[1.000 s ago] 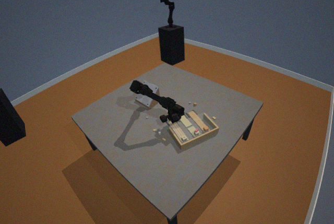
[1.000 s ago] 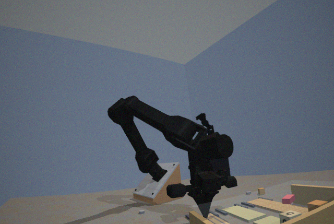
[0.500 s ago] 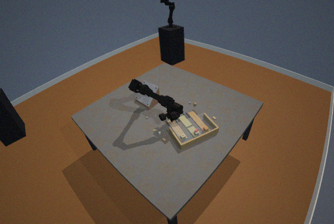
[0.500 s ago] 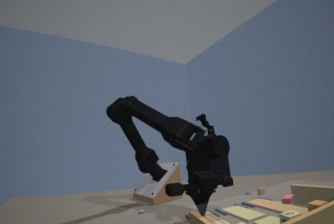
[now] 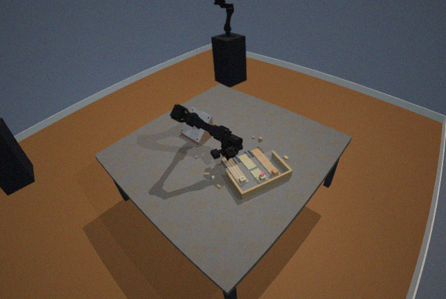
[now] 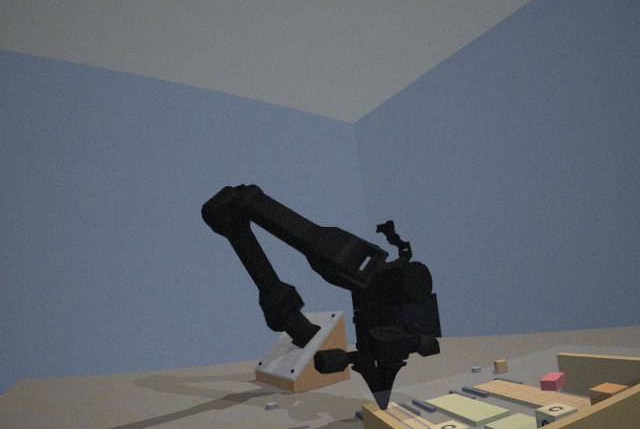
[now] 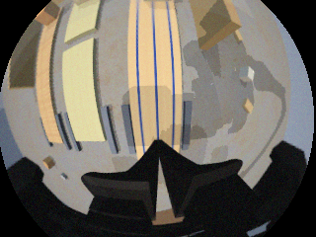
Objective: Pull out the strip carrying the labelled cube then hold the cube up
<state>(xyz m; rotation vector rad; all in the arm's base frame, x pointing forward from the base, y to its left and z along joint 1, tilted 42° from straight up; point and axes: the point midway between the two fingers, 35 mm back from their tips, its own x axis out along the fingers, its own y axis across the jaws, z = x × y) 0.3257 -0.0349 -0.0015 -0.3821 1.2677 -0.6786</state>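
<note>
My gripper tip is now 9 cm short of the wooden strip and 2 cm to the left of it. Also, from my gripper tip: pink block 26 cm ahead, 3 cm to the left, 6 cm above.
</note>
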